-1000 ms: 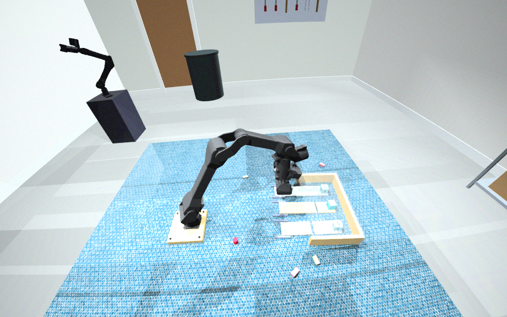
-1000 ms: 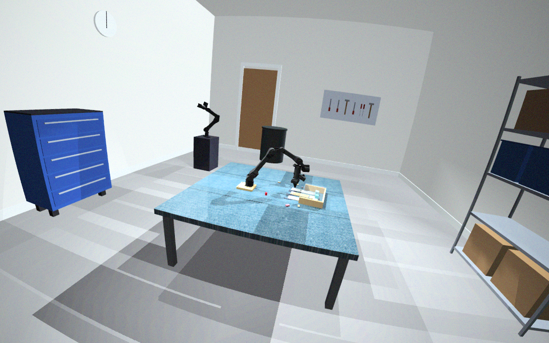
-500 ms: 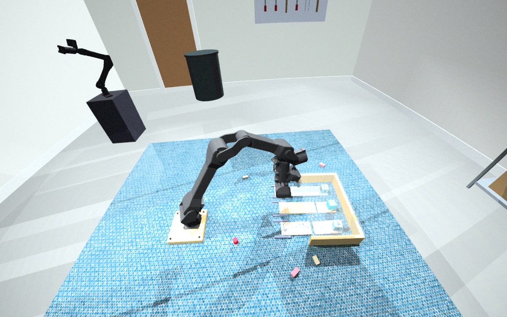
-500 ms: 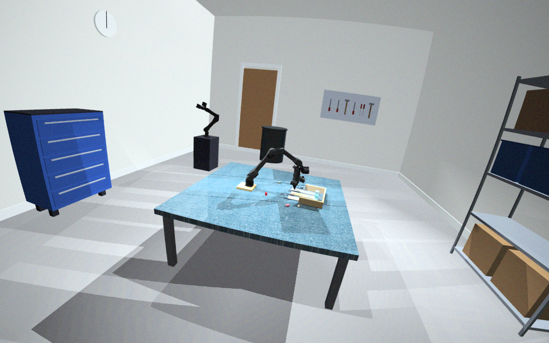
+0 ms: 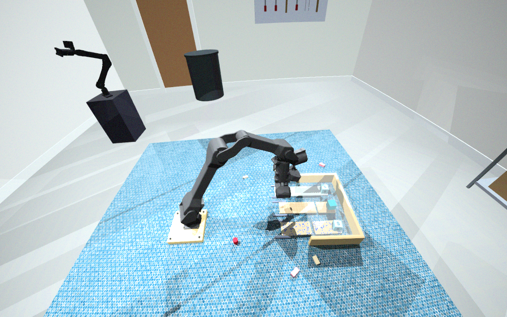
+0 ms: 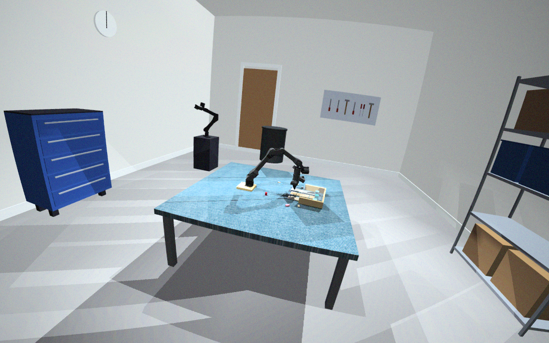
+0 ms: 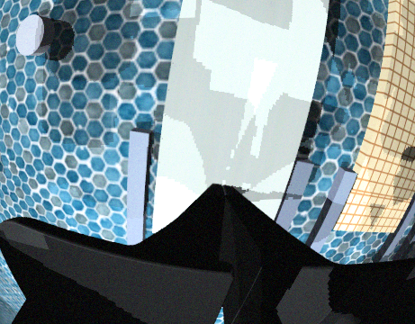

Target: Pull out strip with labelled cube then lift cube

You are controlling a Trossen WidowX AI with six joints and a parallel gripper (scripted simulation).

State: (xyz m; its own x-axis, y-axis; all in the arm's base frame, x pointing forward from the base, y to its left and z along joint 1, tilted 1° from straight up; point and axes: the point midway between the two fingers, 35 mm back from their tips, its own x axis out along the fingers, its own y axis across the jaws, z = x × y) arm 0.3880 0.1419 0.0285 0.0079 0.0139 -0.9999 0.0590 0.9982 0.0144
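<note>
My gripper tip is now 10 cm to the left of the tan strip and 6 cm short of it. The rest, counted from my gripper tip: red piece 23 cm to the right, 21 cm behind, 1 cm above.
</note>
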